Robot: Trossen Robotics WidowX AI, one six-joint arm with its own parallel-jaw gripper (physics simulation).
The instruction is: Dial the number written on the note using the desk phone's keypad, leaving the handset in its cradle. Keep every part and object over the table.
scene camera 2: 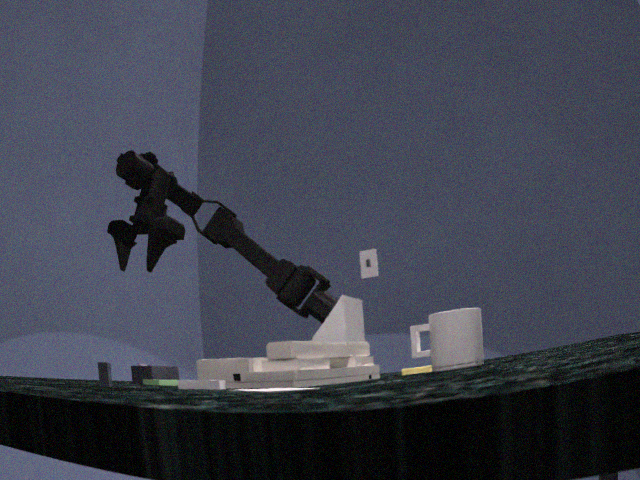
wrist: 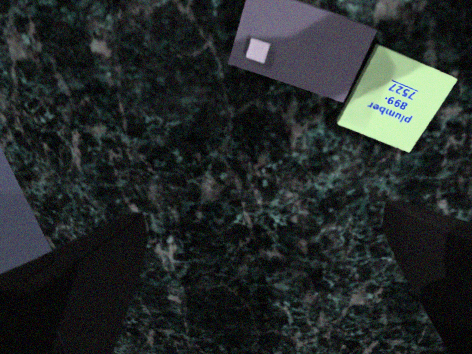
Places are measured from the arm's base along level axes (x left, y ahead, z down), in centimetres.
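Where they show: gripper, fingertip midpoint: (scene camera 2: 135, 271) (wrist: 265, 220); arm's base at its link origin: (scene camera 2: 338, 317).
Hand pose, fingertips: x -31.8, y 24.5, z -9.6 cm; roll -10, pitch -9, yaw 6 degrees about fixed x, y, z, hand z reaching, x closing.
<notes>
Things, the pixels of their top centre, and the offset from my fingertips. Level surfaces: height alone.
- off-white desk phone at its top centre: (scene camera 2: 290, 357) dx +35.9, dy +8.0, dz +18.0 cm
- pale green note pad at its top centre: (wrist: 395, 102) (scene camera 2: 168, 379) dx +10.0, dy +3.8, dz +21.2 cm
- dark box at its top centre: (wrist: 299, 48) (scene camera 2: 153, 363) dx +1.8, dy -2.2, dz +18.1 cm
- small grey upright block at its top centre: (scene camera 2: 104, 362) dx +16.3, dy +27.4, dz +18.9 cm
- flat pale block at its top centre: (scene camera 2: 201, 380) dx +30.5, dy +23.4, dz +21.1 cm
- yellow pad at its top centre: (scene camera 2: 424, 365) dx +51.3, dy -10.9, dz +21.1 cm
- white mug at its top centre: (scene camera 2: 445, 313) dx +57.2, dy -0.2, dz +13.6 cm
- table at its surface level: dz +22.2 cm
The off-white desk phone (scene camera 2: 315, 375) stands low on the dark table, with its handset (scene camera 2: 317, 349) lying across the top; its keys do not show. A pale green note pad (scene camera 2: 161, 382) (wrist: 395, 117) lies beside a dark box. In the wrist view its blue writing is upside down: "plumber", what looks like "899-", and an underlined "7527"; the small digits are slightly blurred. My gripper (scene camera 2: 136, 270) (wrist: 265, 220) is open and empty, pointing down high above the table. In the wrist view the note is toward the upper right from the fingers.
The dark box (scene camera 2: 162, 374) (wrist: 305, 55) carries a small pale square. A small grey upright block (scene camera 2: 104, 374), a flat pale block (scene camera 2: 201, 384), a yellow pad (scene camera 2: 416, 370) and a white mug (scene camera 2: 455, 338) also stand on the table (scene camera 2: 439, 384). The table edge shows at left in the wrist view.
</notes>
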